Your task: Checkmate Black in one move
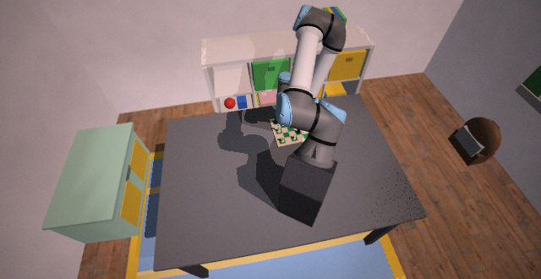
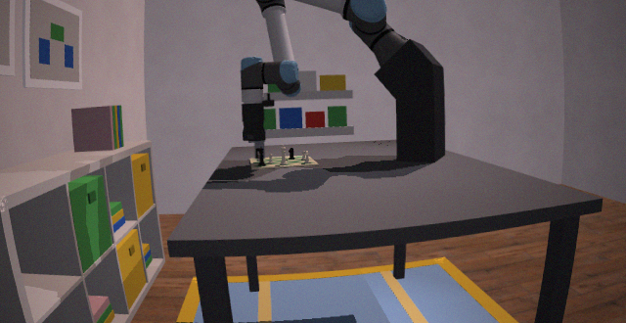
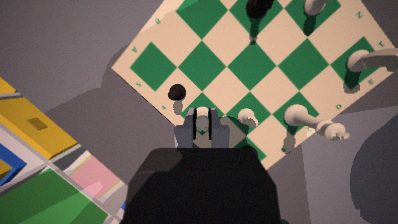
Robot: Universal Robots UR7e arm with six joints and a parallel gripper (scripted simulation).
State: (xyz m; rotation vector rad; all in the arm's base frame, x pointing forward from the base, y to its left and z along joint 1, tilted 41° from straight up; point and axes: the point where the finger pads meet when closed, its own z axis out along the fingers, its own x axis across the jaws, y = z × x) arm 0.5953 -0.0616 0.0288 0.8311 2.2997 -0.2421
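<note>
Right now my hand is 10 mm above the white piece. Round my hand: chessboard 80 mm behind, 30 mm below; black pawn 40 mm to the right, 20 mm below; tall black piece 120 mm behind, 30 mm to the right, 20 mm below.
</note>
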